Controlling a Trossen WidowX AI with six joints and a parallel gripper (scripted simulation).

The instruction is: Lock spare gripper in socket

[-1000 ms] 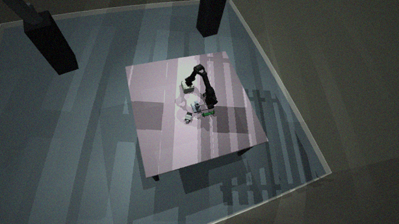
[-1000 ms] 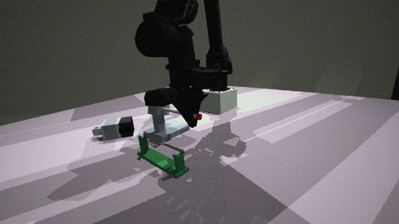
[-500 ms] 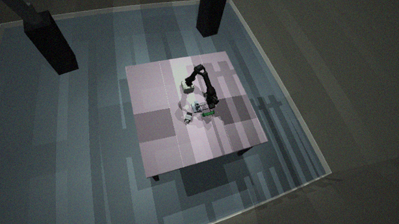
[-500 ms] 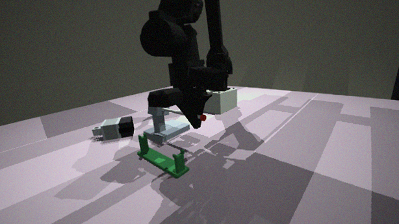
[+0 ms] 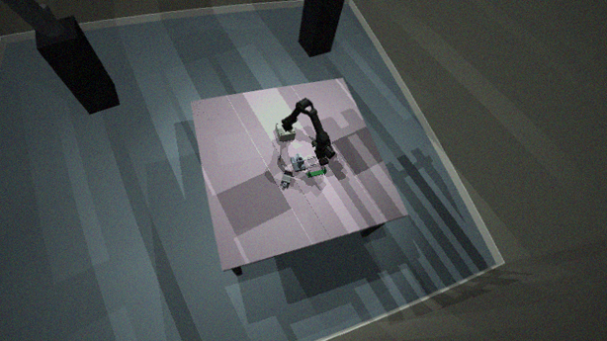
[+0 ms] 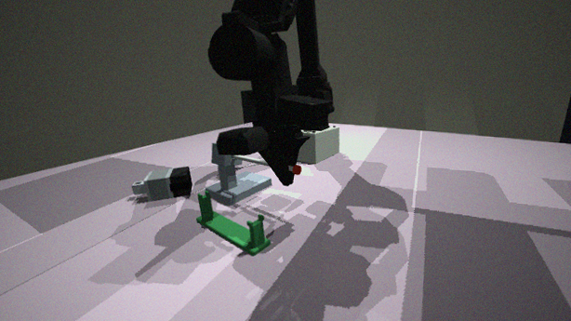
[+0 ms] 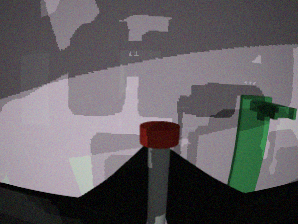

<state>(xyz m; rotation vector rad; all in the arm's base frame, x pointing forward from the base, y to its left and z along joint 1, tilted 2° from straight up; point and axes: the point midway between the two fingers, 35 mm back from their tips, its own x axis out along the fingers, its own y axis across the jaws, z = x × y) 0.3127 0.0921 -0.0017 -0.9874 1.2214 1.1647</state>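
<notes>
Right now my gripper tip is 80 mm short of the green cradle, 50 mm to the left of it and 30 mm above it. The rest, counted from my gripper tip: spare gripper 40 mm ahead, 280 mm to the right, 30 mm below; then grey mount 30 mm behind, 140 mm to the right.
</notes>
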